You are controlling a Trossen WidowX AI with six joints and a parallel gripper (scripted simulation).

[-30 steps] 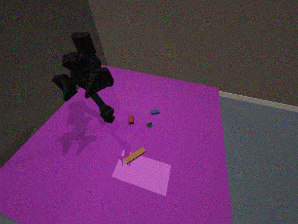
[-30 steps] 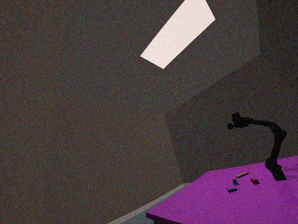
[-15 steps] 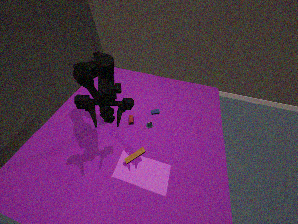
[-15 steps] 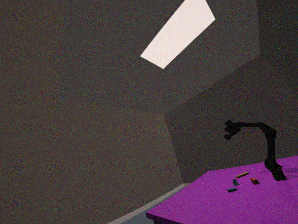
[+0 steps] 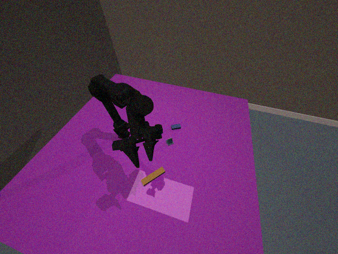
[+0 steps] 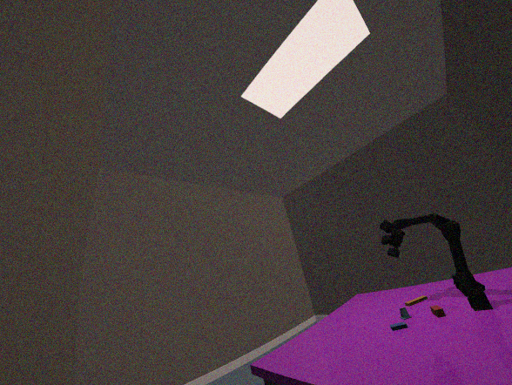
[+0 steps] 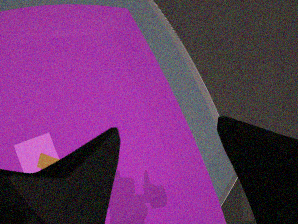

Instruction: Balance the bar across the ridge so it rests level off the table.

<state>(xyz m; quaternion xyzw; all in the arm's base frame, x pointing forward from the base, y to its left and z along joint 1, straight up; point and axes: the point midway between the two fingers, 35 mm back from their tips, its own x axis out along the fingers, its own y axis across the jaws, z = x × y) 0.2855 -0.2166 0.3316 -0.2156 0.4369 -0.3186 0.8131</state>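
My gripper tip is 30 cm above the bar, 4 cm to the right of it and 1 cm past it. The rest, counted from my gripper tip: red-brown block: 30 cm below, 28 cm to the left, 13 cm behind; then flat blue block: 41 cm to the left, 30 cm below, 2 cm ahead.
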